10 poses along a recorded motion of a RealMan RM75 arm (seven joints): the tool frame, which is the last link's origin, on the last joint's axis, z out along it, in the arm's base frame.
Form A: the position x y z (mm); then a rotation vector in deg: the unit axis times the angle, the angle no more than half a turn.
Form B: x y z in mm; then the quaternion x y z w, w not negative. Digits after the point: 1 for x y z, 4 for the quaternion.
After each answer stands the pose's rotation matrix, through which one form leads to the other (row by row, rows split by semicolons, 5 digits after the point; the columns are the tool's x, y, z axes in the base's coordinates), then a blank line. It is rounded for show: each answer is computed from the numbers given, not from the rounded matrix.
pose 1, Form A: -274.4, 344.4, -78.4, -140.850, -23.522, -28.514
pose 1, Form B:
-274.4, 344.4, -78.4, -0.9240, -0.1543, -0.1871, 0.2955
0.88239 0.39576 0.25450; 0.17461 -0.77768 0.60392; 0.43692 -0.48846 -0.75532

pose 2, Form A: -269.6, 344.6, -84.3, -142.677, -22.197, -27.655
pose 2, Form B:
-269.6, 344.6, -84.3, -0.9306, -0.1448, -0.1804, 0.2839
0.89302 0.37184 0.25349; 0.16703 -0.79692 0.58053; 0.41788 -0.47608 -0.77377

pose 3, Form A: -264.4, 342.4, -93.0, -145.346, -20.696, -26.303
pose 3, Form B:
-264.4, 342.4, -93.0, -0.9394, -0.1338, -0.1700, 0.2660
0.90642 0.34174 0.24824; 0.16088 -0.82273 0.54520; 0.39055 -0.45424 -0.80071

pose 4, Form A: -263.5, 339.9, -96.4, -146.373, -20.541, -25.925
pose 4, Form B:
-263.5, 339.9, -96.4, -0.9423, -0.1322, -0.1669, 0.2583
0.90932 0.33543 0.24623; 0.16300 -0.83161 0.53091; 0.38285 -0.44262 -0.81087

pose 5, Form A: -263.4, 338.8, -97.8, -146.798, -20.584, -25.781
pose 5, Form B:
-263.4, 338.8, -97.8, -0.9434, -0.1323, -0.1657, 0.2549
0.91010 0.33409 0.24517; 0.16512 -0.83501 0.52488; 0.38008 -0.43721 -0.81510

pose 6, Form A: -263.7, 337.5, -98.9, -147.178, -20.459, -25.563
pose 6, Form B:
-263.7, 337.5, -98.9, -0.9446, -0.1313, -0.1641, 0.2523
0.91169 0.33082 0.24368; 0.16527 -0.83824 0.51966; 0.37618 -0.43349 -0.81889

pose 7, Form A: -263.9, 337.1, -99.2, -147.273, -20.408, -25.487
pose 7, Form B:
-263.9, 337.1, -99.2, -0.9449, -0.1309, -0.1635, 0.2517
0.91224 0.32973 0.24311; 0.16513 -0.83905 0.51839; 0.37491 -0.43275 -0.81986

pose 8, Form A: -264.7, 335.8, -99.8, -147.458, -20.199, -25.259
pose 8, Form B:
-264.7, 335.8, -99.8, -0.9456, -0.1295, -0.1620, 0.2507
0.91397 0.32617 0.24138; 0.16375 -0.84075 0.51606; 0.37127 -0.43214 -0.82184

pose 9, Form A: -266.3, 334.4, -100.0, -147.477, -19.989, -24.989
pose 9, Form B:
-266.3, 334.4, -100.0, -0.9459, -0.1282, -0.1603, 0.2512
0.91574 0.32307 0.23883; 0.16205 -0.84097 0.51624; 0.36763 -0.43404 -0.82247

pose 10, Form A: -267.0, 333.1, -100.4, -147.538, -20.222, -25.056
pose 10, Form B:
-267.0, 333.1, -100.4, -0.9459, -0.1296, -0.1606, 0.2503
0.91477 0.32569 0.23900; 0.16486 -0.84109 0.51516; 0.36880 -0.43185 -0.82310

